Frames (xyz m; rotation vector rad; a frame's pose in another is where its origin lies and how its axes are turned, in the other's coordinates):
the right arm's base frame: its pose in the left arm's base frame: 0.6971 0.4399 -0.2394 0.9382 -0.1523 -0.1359
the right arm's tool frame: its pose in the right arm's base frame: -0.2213 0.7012 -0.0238 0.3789 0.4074 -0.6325
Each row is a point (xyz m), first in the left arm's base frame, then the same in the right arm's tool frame.
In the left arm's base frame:
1: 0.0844 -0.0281 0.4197
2: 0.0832 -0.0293 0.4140
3: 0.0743 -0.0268 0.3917
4: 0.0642 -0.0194 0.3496
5: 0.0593 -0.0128 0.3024
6: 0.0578 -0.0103 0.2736
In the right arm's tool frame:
1: -0.3751 -0.3158 0.9170
2: -0.3725 -0.3212 0.9173
3: -0.3658 -0.3435 0.9110
4: -0.3480 -0.3811 0.8971
5: -0.3229 -0.4196 0.8834
6: -0.3064 -0.4424 0.8767

